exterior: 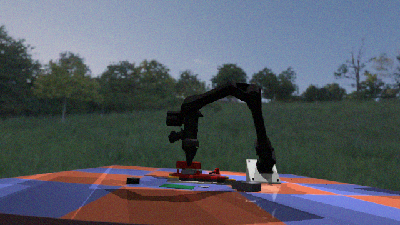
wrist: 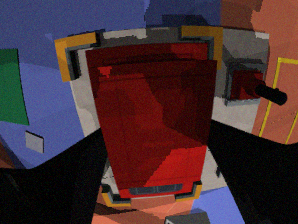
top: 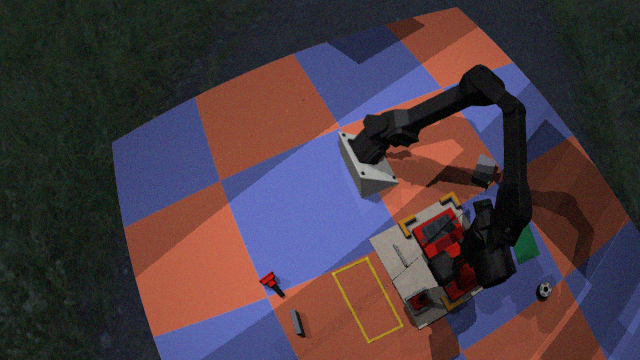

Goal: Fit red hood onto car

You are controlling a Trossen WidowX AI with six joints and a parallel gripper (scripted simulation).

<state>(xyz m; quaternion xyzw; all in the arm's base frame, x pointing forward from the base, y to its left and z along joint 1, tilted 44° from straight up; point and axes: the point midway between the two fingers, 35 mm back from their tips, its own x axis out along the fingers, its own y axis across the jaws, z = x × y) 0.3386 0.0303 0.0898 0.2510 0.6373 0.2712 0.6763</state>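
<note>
Now: the grey engine block 30 mm below my gripper tip and 10 mm to the left of it. Also, from my gripper tip: green plate: 190 mm to the left, 60 mm below, 30 mm ahead; then grey jig: 50 mm below, 40 mm behind, 20 mm to the right; then red hood: 10 mm above.
</note>
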